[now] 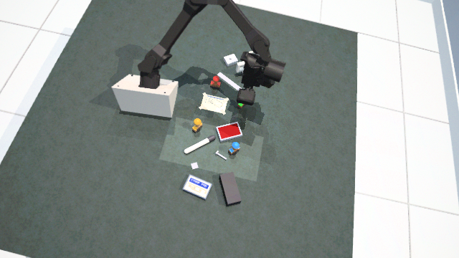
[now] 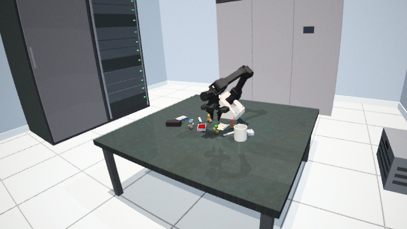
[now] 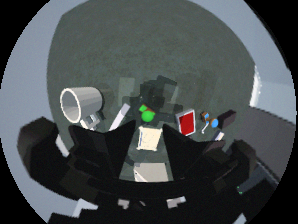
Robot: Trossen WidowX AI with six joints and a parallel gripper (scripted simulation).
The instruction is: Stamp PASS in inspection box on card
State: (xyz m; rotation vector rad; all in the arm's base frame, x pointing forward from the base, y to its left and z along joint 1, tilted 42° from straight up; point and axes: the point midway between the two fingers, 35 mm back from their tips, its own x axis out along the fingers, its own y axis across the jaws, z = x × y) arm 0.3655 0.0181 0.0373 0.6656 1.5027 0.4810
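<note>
The green-knobbed pass stamp is 8 cm below my gripper tip. The rest, counted from my gripper tip: red ink pad: 5 cm behind, 13 cm to the right, 9 cm below; then red-knobbed stamp: 12 cm behind, 8 cm to the left, 8 cm below; then white card: 12 cm behind, 1 cm to the right, 10 cm below.
</note>
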